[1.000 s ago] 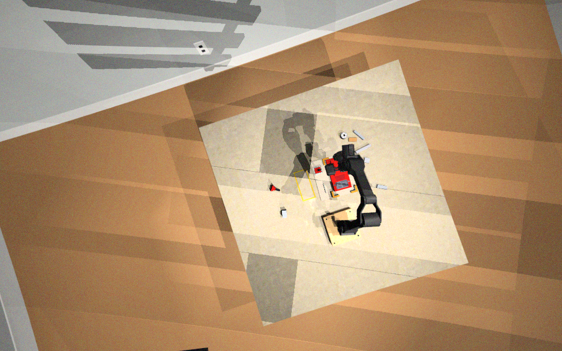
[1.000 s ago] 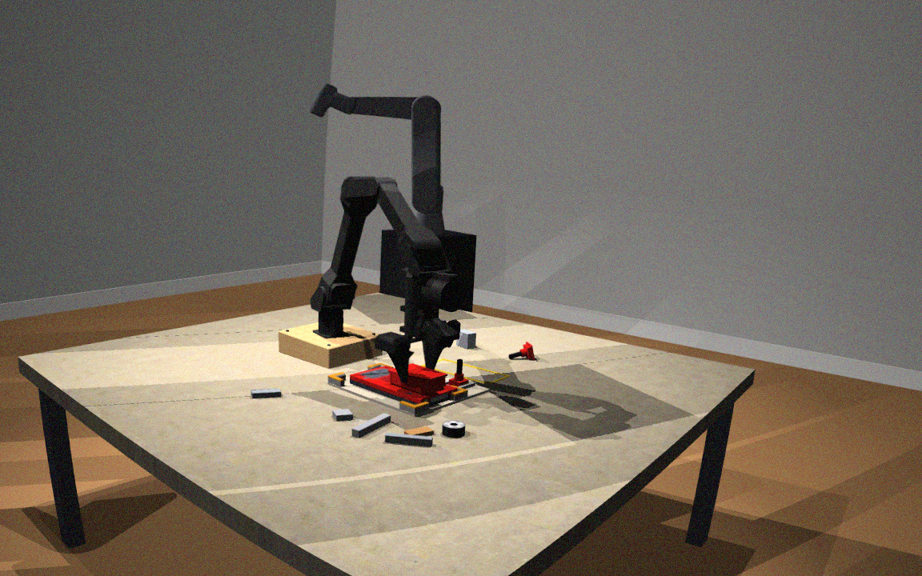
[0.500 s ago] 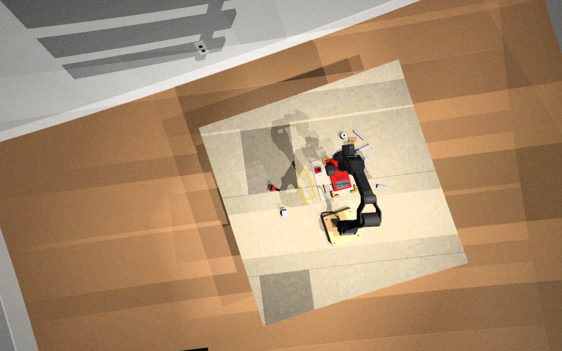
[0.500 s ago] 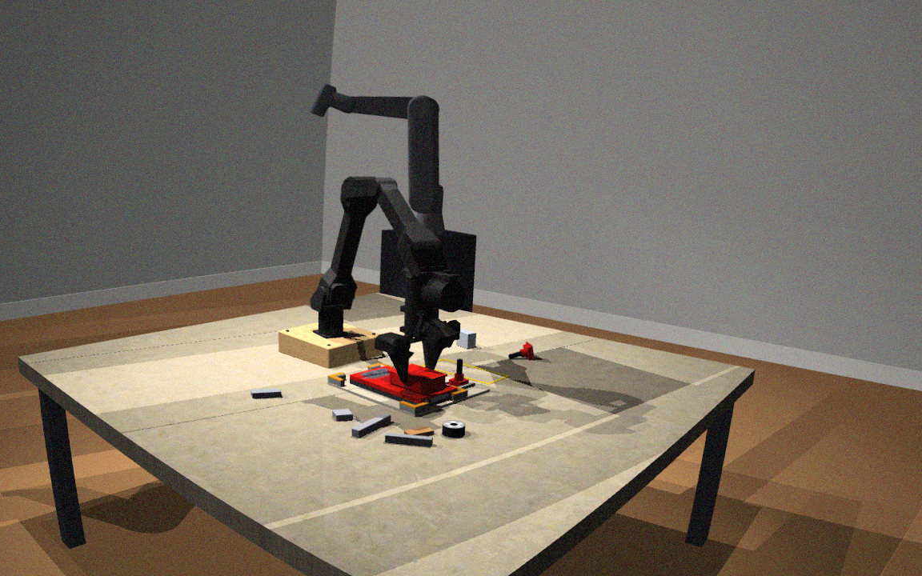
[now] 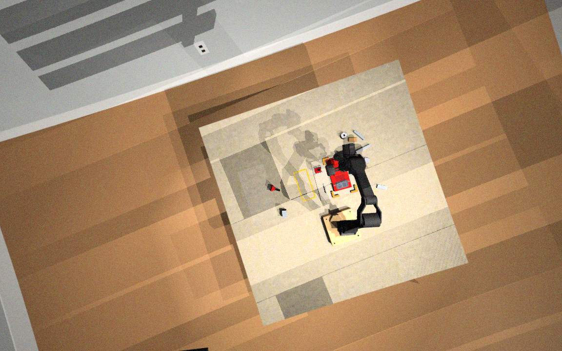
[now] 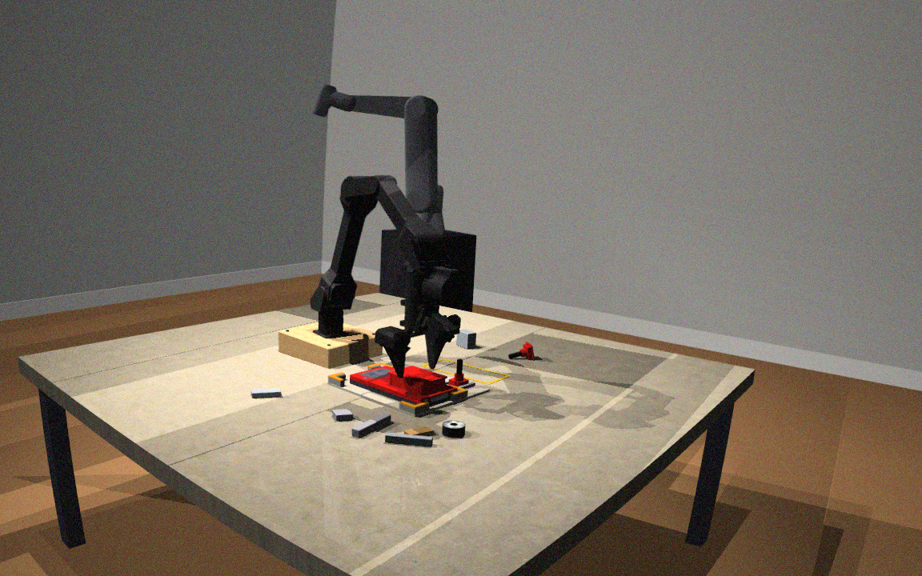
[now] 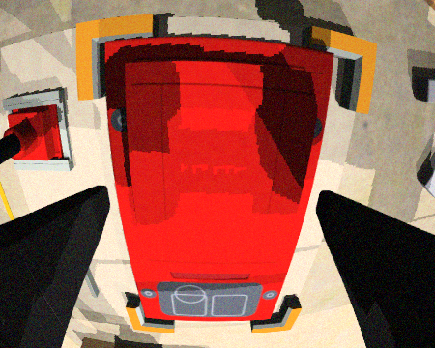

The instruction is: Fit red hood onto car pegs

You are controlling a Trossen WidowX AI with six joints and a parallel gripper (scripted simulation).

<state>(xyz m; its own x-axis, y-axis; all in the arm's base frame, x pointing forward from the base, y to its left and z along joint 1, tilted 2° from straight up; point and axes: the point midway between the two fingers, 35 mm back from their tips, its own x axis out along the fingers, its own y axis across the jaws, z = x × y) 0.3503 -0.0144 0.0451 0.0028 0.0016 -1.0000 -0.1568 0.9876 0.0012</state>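
My gripper tip is now 10 mm above the red hood. From my gripper tip the other things lie so: wheel 190 mm ahead, 70 mm to the right, 40 mm below; grey engine block 30 mm below; wooden chip 160 mm ahead, 120 mm to the right, 50 mm below.
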